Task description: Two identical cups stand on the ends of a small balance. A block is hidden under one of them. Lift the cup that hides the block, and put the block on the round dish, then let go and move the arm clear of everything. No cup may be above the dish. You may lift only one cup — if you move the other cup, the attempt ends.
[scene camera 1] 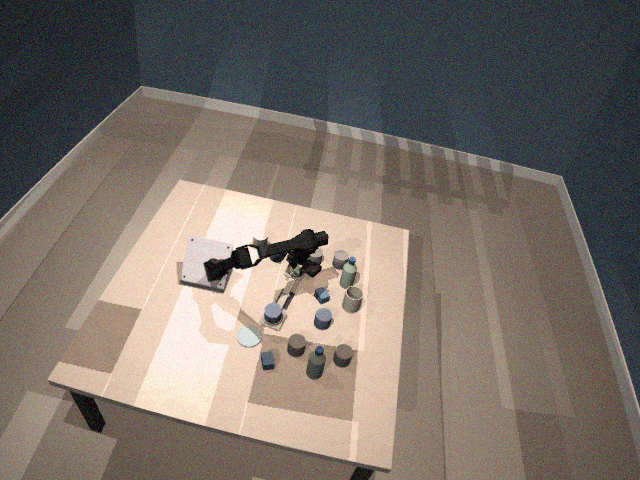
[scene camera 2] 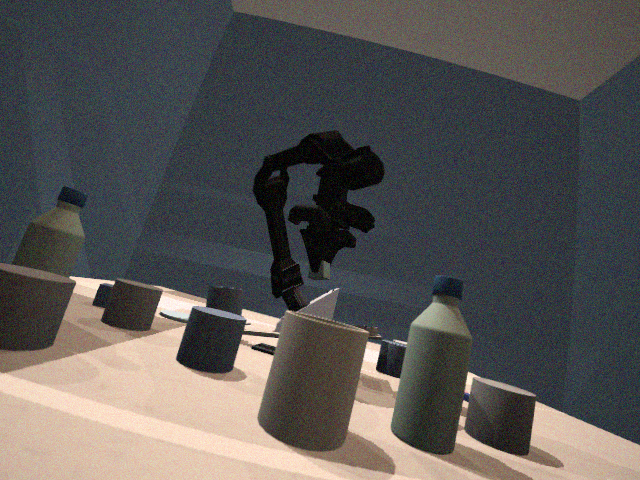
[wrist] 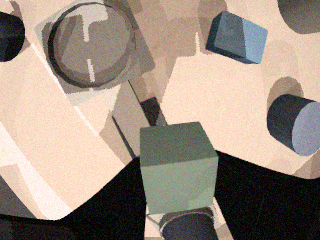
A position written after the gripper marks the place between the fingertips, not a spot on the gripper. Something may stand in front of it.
The gripper [scene camera 2: 318, 273] holds a pale green block [wrist: 178, 164]. Also in view: a blue-grey cup [scene camera 2: 230, 300] and a balance [wrist: 89, 54].
The gripper also shows in the wrist view [wrist: 174, 161].
